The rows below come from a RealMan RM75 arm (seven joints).
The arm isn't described. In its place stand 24 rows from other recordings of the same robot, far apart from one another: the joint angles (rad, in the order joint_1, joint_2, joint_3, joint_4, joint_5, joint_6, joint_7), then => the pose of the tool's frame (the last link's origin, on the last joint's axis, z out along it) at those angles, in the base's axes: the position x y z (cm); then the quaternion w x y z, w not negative.
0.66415 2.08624 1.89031 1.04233 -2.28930 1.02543 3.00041 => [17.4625, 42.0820, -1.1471, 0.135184, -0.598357, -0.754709, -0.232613]
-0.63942 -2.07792 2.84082 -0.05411 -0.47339 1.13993 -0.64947 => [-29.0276, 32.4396, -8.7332, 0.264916, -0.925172, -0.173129, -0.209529]
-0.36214 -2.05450 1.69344 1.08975 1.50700 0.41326 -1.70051 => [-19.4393, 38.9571, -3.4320, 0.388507, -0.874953, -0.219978, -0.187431]
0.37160 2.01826 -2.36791 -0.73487 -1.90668 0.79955 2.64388 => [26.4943, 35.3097, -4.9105, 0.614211, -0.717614, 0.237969, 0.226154]
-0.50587 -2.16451 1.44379 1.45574 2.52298 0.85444 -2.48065 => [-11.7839, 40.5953, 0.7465, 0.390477, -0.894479, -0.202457, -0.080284]
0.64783 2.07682 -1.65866 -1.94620 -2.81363 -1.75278 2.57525 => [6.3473, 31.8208, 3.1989, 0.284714, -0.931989, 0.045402, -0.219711]
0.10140 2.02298 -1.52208 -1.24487 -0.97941 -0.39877 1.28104 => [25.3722, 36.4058, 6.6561, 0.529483, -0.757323, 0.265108, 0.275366]
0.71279 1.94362 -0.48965 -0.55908 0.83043 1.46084 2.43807 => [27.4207, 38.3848, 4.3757, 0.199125, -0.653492, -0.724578, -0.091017]
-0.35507 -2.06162 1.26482 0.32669 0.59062 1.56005 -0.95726 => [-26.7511, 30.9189, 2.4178, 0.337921, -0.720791, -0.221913, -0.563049]
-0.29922 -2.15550 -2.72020 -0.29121 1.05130 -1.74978 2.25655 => [-31.2391, 26.5333, 6.2470, 0.503952, -0.602764, -0.194915, -0.587125]
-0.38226 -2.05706 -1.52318 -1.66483 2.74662 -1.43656 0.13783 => [-18.2470, 32.9594, 1.1026, 0.312241, -0.846470, -0.407823, 0.140263]
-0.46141 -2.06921 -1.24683 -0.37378 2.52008 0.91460 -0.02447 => [-30.1398, 38.0037, 0.2523, 0.641568, -0.665157, -0.244984, -0.293153]
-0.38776 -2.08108 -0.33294 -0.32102 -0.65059 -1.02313 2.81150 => [-28.4037, 25.6541, -13.1017, 0.315109, -0.880015, -0.231771, -0.269373]
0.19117 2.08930 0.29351 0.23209 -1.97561 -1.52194 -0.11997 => [32.7165, 22.3171, -3.8702, 0.611879, -0.723190, 0.121726, 0.296281]
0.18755 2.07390 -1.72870 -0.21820 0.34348 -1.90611 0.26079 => [31.1786, 22.7534, 7.1439, 0.671318, -0.540970, 0.028639, 0.505830]
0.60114 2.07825 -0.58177 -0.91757 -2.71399 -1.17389 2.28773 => [33.5216, 37.7325, 6.4972, 0.338941, -0.774184, 0.534443, -0.011348]
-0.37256 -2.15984 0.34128 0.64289 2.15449 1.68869 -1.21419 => [-31.2180, 26.1653, -0.5761, 0.181607, -0.897729, -0.271294, -0.295805]
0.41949 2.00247 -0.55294 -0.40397 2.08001 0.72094 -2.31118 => [41.3167, 35.8007, 10.8615, 0.649371, -0.616612, 0.383181, 0.226447]
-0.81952 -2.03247 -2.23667 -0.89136 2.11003 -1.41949 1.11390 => [-14.3849, 41.9317, 2.4567, 0.124783, -0.945857, -0.262299, -0.144857]
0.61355 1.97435 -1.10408 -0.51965 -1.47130 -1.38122 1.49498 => [21.7169, 37.2317, 0.0082, 0.118351, -0.908419, 0.248601, 0.314588]
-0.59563 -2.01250 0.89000 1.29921 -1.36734 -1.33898 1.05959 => [-12.6266, 40.2632, 12.4029, 0.253987, -0.893606, -0.204875, -0.308197]
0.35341 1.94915 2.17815 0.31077 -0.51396 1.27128 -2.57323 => [35.1693, 33.8306, 12.0497, 0.634944, -0.648724, 0.171148, 0.383029]
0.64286 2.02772 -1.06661 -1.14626 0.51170 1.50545 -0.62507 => [23.6112, 38.1569, 4.6333, 0.218580, -0.860980, 0.443043, -0.121032]
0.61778 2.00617 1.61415 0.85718 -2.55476 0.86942 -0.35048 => [26.9200, 40.1702, -2.8838, 0.327486, -0.827796, 0.442077, -0.109881]
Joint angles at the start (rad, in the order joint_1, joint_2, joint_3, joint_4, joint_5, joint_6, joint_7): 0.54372 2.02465 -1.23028 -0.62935 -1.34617 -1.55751 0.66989
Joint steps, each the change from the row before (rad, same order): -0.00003 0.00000 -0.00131 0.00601 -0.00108 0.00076 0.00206; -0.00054 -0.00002 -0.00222 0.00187 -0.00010 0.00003 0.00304; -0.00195 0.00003 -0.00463 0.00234 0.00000 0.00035 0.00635; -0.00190 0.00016 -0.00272 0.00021 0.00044 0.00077 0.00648; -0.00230 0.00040 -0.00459 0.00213 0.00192 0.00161 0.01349; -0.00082 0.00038 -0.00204 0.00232 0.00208 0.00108 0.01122; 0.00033 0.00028 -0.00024 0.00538 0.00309 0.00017 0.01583; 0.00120 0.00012 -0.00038 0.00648 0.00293 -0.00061 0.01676; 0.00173 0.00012 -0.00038 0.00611 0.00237 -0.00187 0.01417; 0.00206 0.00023 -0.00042 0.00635 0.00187 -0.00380 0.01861; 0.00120 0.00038 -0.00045 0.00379 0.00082 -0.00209 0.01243; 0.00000 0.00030 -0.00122 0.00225 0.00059 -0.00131 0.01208; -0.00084 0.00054 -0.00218 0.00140 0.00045 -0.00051 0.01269; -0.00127 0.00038 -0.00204 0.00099 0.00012 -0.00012 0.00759
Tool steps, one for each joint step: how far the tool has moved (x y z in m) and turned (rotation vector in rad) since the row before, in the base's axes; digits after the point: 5 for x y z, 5 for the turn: 0.00114 -0.00051 -0.00102 -0.00554 -0.00109 -0.00635; 0.00045 -0.00048 -0.00059 -0.00474 -0.00047 -0.00334; 0.00094 -0.00101 -0.00106 -0.00885 -0.00098 -0.00672; 0.00056 -0.00058 -0.00051 -0.00597 0.00010 -0.00616; 0.00084 -0.00084 -0.00099 -0.01208 0.00177 -0.01329; 0.00042 -0.00033 -0.00055 -0.00893 0.00290 -0.01114; 0.00049 -0.00016 -0.00043 -0.01229 0.00595 -0.01630; 0.00039 -0.00018 -0.00052 -0.01406 0.00619 -0.01641; 0.00012 -0.00025 -0.00049 -0.01314 0.00576 -0.01273; -0.00006 -0.00050 -0.00055 -0.01772 0.00703 -0.01437; -0.00005 -0.00035 -0.00047 -0.01178 0.00418 -0.00951; 0.00015 -0.00047 -0.00045 -0.01094 0.00303 -0.00928; 0.00027 -0.00062 -0.00063 -0.01137 0.00235 -0.00992; 0.00043 -0.00061 -0.00055 -0.00743 0.00090 -0.00660
